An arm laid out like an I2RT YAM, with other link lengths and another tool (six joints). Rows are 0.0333 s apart.
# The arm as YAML. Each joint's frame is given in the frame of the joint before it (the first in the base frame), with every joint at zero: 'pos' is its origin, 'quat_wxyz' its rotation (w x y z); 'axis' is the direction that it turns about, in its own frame. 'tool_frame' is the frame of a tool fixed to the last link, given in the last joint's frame.
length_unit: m
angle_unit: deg
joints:
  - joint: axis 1
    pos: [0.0, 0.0, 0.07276]
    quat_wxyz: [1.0, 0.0, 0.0, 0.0]
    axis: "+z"
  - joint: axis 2
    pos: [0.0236, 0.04, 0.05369]
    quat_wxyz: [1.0, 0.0, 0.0, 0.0]
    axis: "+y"
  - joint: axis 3
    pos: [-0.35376, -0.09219, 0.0]
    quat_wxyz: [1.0, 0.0, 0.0, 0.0]
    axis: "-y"
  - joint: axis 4
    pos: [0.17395, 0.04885, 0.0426]
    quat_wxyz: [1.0, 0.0, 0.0, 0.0]
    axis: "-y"
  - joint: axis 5
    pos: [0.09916, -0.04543, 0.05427]
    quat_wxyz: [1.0, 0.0, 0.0, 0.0]
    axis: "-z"
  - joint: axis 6
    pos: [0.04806, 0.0, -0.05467]
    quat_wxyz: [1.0, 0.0, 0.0, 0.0]
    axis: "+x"
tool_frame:
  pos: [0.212, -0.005, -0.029]
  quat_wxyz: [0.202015, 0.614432, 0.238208, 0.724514]
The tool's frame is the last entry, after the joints.
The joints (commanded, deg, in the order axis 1, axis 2, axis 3, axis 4, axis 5, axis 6), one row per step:
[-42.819 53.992 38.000 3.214 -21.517 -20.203]
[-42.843 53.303 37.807 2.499 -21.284 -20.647]
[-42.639 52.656 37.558 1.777 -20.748 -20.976]
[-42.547 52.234 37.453 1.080 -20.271 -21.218]
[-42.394 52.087 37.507 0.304 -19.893 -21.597]
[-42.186 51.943 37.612 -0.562 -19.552 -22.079]
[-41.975 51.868 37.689 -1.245 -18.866 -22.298]
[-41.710 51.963 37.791 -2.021 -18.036 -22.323]
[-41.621 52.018 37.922 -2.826 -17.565 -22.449]
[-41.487 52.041 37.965 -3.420 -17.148 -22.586]
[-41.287 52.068 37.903 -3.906 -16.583 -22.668]
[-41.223 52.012 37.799 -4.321 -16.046 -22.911]
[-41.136 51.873 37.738 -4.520 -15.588 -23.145]
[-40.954 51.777 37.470 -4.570 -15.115 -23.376]
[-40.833 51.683 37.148 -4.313 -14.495 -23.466]
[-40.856 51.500 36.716 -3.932 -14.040 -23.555]
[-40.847 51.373 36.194 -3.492 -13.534 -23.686]
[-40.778 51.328 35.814 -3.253 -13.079 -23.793]
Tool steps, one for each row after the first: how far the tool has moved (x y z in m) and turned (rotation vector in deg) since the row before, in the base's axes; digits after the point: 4 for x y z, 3 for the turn. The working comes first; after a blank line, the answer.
Tool pose at each row, in the base's axes (x y z in m, rotation vector in deg; the steps are taken from these numbers as rounded here):
[0.2621 -0.1979 0.3038 104.234 35.186 83.990]
[0.2587 -0.1966 0.3015 104.310 35.386 83.431]
[0.2556 -0.1955 0.2984 104.558 35.462 82.813]
[0.2529 -0.1953 0.2955 104.909 35.392 82.212]
[0.2513 -0.1951 0.2922 105.412 35.588 81.596]
[0.2498 -0.1945 0.2889 105.911 35.973 80.966]
[0.2481 -0.1955 0.2858 106.442 35.854 80.222]
[0.2464 -0.1970 0.2815 107.321 35.494 79.437]
[0.2447 -0.1977 0.2776 108.103 35.338 78.791]
[0.2434 -0.1981 0.2744 108.698 35.289 78.252]
[0.2419 -0.1987 0.2708 109.316 35.148 77.648]
[0.2399 -0.1998 0.2676 109.748 35.054 76.910]
[0.2384 -0.2007 0.2666 109.799 35.038 76.364]
[0.2372 -0.2012 0.2643 109.955 35.109 75.834]
[0.2359 -0.2030 0.2632 109.899 34.865 75.298]
[0.2343 -0.2045 0.2624 109.734 34.592 74.856]
[0.2328 -0.2061 0.2608 109.647 34.357 74.334]
[0.2316 -0.2073 0.2590 109.718 34.202 73.865]

[-0.0034 0.0013 -0.0023 -0.295 0.351 -0.160]
[-0.0031 0.0011 -0.0031 -0.169 0.437 -0.247]
[-0.0027 0.0002 -0.0029 -0.045 0.442 -0.319]
[-0.0016 0.0002 -0.0033 -0.021 0.623 -0.128]
[-0.0015 0.0006 -0.0033 -0.082 0.689 -0.008]
[-0.0017 -0.0010 -0.0031 0.026 0.595 -0.397]
[-0.0017 -0.0015 -0.0043 0.322 0.733 -0.528]
[-0.0017 -0.0007 -0.0039 0.273 0.682 -0.328]
[-0.0013 -0.0004 -0.0032 0.168 0.563 -0.225]
[-0.0015 -0.0006 -0.0036 0.179 0.577 -0.314]
[-0.0020 -0.0011 -0.0032 -0.033 0.553 -0.373]
[-0.0015 -0.0009 -0.0010 -0.233 0.281 -0.275]
[-0.0012 -0.0005 -0.0023 -0.169 0.359 -0.194]
[-0.0013 -0.0018 -0.0011 -0.247 0.146 -0.438]
[-0.0016 -0.0015 -0.0008 -0.273 0.033 -0.426]
[-0.0015 -0.0016 -0.0016 -0.264 0.127 -0.430]
[-0.0012 -0.0012 -0.0018 -0.139 0.214 -0.329]

